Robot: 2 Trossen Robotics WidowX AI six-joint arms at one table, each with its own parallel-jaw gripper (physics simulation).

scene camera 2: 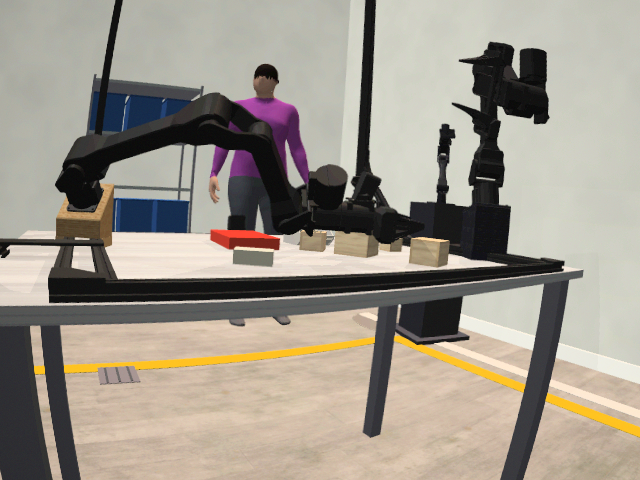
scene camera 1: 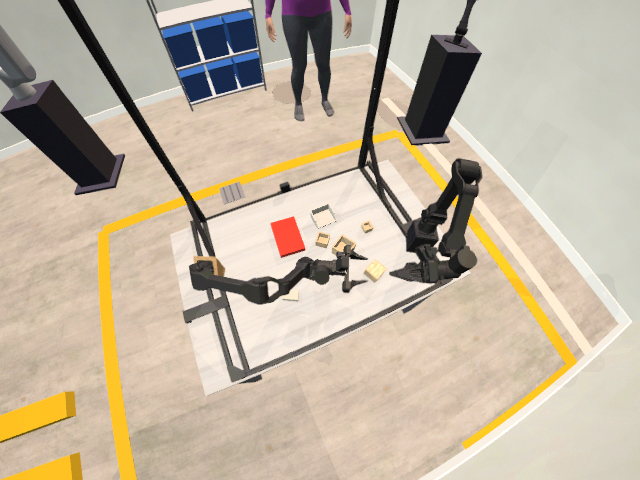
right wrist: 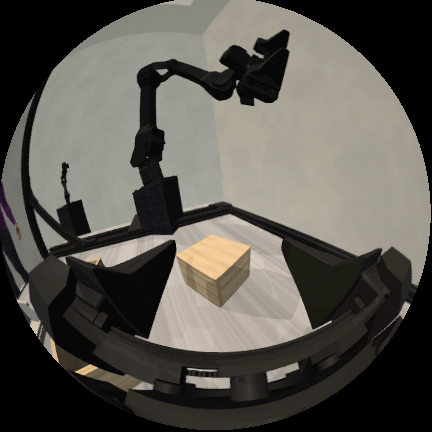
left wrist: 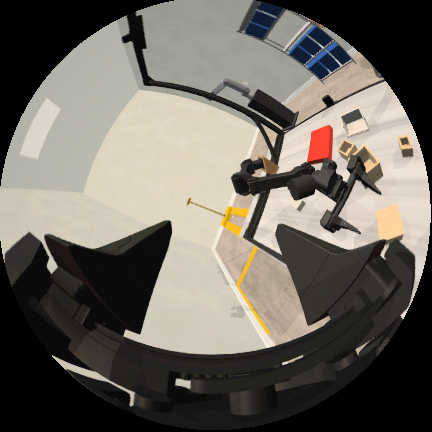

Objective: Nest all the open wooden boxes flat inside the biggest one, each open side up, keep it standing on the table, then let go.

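Where they show: left gripper, fingertip midpoint: [scene camera 2: 456, 82] [scene camera 1: 392, 273] [left wrist: 225, 228]; right gripper, fingertip midpoint: [scene camera 2: 417, 222] [scene camera 1: 368, 269] [right wrist: 230, 245] [left wrist: 371, 213]; left arm's base, origin of the base link: [scene camera 2: 486, 207] [scene camera 1: 426, 229] [right wrist: 154, 182]; right arm's base, origin of the base link: [scene camera 2: 85, 200] [scene camera 1: 205, 267] [left wrist: 261, 162].
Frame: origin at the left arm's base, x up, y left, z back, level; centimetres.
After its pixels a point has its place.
Observation:
The biggest wooden box [scene camera 1: 341, 250] {x -12.6, y 9.0, z -34.5 cm} [scene camera 2: 356, 244] {x -10.5, y 12.9, z -34.3 cm} [left wrist: 373, 172] {x -9.0, y 9.9, z -29.9 cm} stands open side up near the table's middle. A medium box [scene camera 1: 321, 244] {x -10.4, y 8.5, z -43.6 cm} [scene camera 2: 313, 241] {x -10.9, y 8.5, z -43.3 cm} stands beside it and a small one [scene camera 1: 367, 229] {x -10.1, y -2.2, z -23.9 cm} [left wrist: 407, 151] farther right, both open side up. A fourth wooden box [scene camera 1: 375, 270] {x -7.9, y 18.4, z -19.6 cm} [scene camera 2: 428, 251] {x -10.1, y 20.8, z -20.5 cm} [left wrist: 390, 222] {x -8.0, y 17.5, z -19.0 cm} [right wrist: 215, 257] {x -7.9, y 18.1, z -20.6 cm} shows a closed face on top; its underside is hidden. My right gripper [scene camera 1: 366, 270] {x -4.7, y 19.9, z -23.2 cm} [scene camera 2: 421, 226] {x -4.7, y 19.9, z -23.2 cm} [right wrist: 230, 245] {x -4.7, y 19.9, z -23.2 cm} is open and empty, just above and left of that fourth box in scene camera 1. My left gripper [scene camera 2: 456, 82] {x 21.8, y 31.3, z -19.7 cm} [left wrist: 225, 228] {x 21.8, y 31.3, z -19.7 cm} is open and empty, raised high at the right.
A red slab [scene camera 1: 287, 236] {x -10.6, y 6.7, z -59.4 cm} [scene camera 2: 242, 239] {x -10.9, y 15.1, z -58.0 cm} [left wrist: 321, 144] {x -10.5, y 6.9, z -57.0 cm} lies left of the boxes. A white open box [scene camera 1: 324, 222] {x -12.3, y -4.2, z -44.0 cm} stands behind them. A pale block [scene camera 1: 291, 296] {x -10.6, y 33.6, z -52.3 cm} [scene camera 2: 253, 256] {x -11.6, y 34.8, z -52.6 cm} lies under the right arm. A black rail [scene camera 1: 330, 338] {x -11.0, y 47.7, z -34.5 cm} runs along the table's front edge.

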